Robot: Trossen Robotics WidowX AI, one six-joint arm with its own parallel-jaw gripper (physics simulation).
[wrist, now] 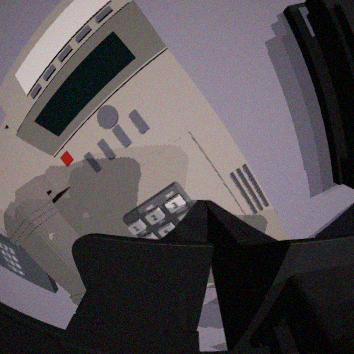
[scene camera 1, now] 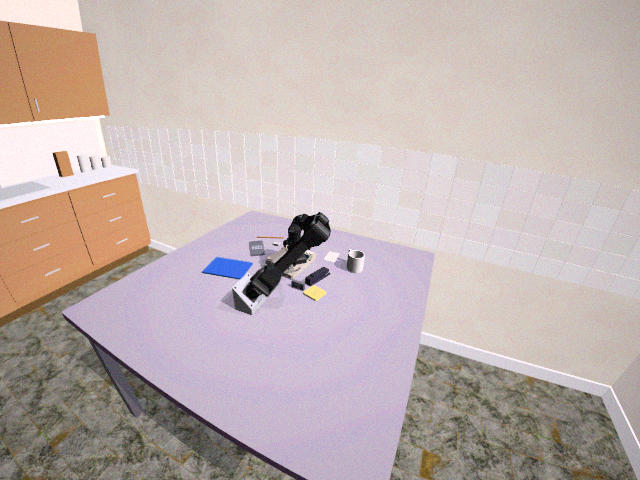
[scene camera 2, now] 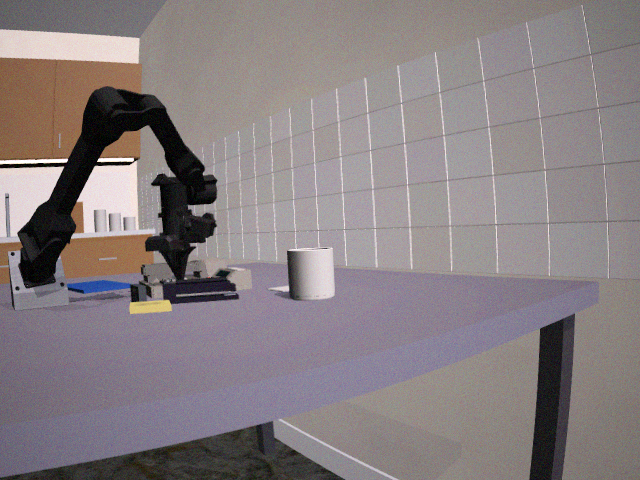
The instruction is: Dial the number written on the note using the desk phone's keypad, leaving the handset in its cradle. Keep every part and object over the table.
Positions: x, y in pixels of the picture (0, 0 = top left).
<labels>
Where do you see a keypad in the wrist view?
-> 158, 199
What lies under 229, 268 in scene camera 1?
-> A blue folder.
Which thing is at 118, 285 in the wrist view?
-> The gripper.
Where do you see a beige desk phone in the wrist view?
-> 107, 116
</labels>
